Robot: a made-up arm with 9 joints. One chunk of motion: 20 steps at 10 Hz.
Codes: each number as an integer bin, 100 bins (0 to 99) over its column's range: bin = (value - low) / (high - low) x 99, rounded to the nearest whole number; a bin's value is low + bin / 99 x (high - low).
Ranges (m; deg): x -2.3..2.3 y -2.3..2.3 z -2.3..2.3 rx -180..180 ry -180..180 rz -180..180
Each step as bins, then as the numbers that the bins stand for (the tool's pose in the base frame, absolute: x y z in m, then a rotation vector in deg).
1 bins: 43 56 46 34 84 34
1 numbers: -0.3020 0.3020 -0.1626 -56.36 125.45 -56.36
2 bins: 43 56 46 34 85 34
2 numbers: -0.3020 0.3020 -0.1626 -56.36 129.09 -56.36
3 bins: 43 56 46 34 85 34
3 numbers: -0.3020 0.3020 -0.1626 -56.36 129.09 -56.36
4 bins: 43 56 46 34 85 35
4 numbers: -0.3020 0.3020 -0.1626 -56.36 129.09 -52.73
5 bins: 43 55 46 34 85 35
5 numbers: -0.3020 0.2556 -0.1626 -56.36 129.09 -52.73
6 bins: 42 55 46 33 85 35
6 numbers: -0.3485 0.2556 -0.1626 -60.00 129.09 -52.73
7 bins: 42 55 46 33 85 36
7 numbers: -0.3485 0.2556 -0.1626 -60.00 129.09 -49.09
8 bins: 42 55 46 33 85 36
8 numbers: -0.3485 0.2556 -0.1626 -60.00 129.09 -49.09
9 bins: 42 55 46 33 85 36
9 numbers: -0.3485 0.2556 -0.1626 -60.00 129.09 -49.09
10 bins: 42 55 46 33 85 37
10 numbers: -0.3485 0.2556 -0.1626 -60.00 129.09 -45.45
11 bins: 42 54 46 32 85 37
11 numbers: -0.3485 0.2091 -0.1626 -63.64 129.09 -45.45
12 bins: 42 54 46 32 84 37
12 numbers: -0.3485 0.2091 -0.1626 -63.64 125.45 -45.45
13 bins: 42 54 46 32 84 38
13 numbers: -0.3485 0.2091 -0.1626 -63.64 125.45 -41.82
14 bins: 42 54 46 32 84 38
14 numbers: -0.3485 0.2091 -0.1626 -63.64 125.45 -41.82
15 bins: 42 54 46 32 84 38
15 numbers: -0.3485 0.2091 -0.1626 -63.64 125.45 -41.82
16 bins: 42 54 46 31 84 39
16 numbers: -0.3485 0.2091 -0.1626 -67.27 125.45 -38.18
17 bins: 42 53 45 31 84 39
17 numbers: -0.3485 0.1626 -0.2091 -67.27 125.45 -38.18
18 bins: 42 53 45 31 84 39
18 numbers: -0.3485 0.1626 -0.2091 -67.27 125.45 -38.18
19 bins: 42 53 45 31 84 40
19 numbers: -0.3485 0.1626 -0.2091 -67.27 125.45 -34.55
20 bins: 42 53 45 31 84 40
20 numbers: -0.3485 0.1626 -0.2091 -67.27 125.45 -34.55
